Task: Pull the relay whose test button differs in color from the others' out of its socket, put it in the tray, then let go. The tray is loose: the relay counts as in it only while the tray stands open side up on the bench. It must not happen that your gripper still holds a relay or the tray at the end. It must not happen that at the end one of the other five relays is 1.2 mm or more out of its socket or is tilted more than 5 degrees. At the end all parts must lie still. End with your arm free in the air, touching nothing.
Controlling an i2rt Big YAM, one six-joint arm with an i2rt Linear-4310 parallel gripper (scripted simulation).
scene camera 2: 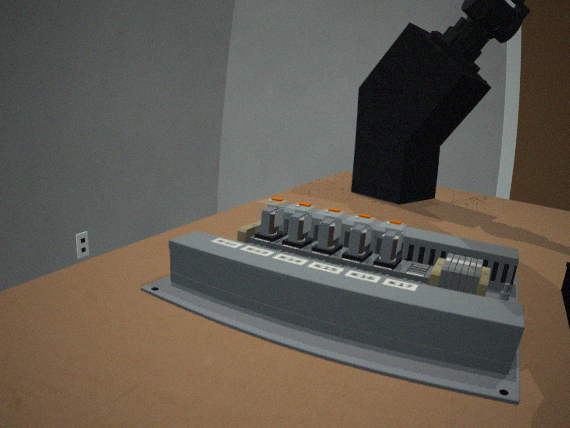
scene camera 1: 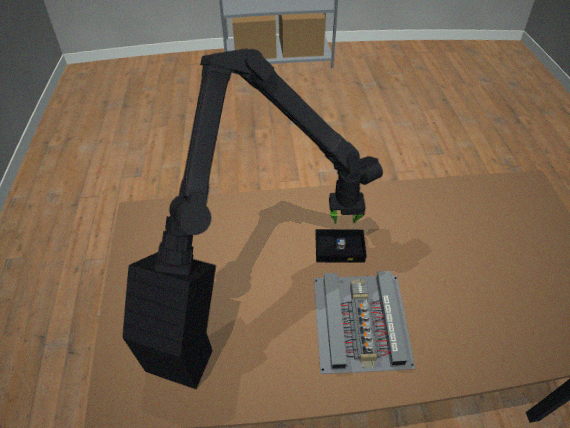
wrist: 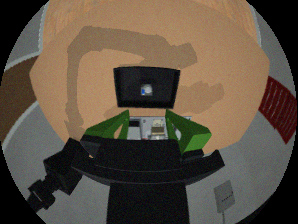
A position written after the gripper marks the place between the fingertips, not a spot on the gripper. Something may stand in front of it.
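Note:
Black tray [scene camera 1: 355, 251], [wrist: 128, 80]: visible. Likewise visible: the gripper [scene camera 1: 344, 222], [wrist: 147, 113].

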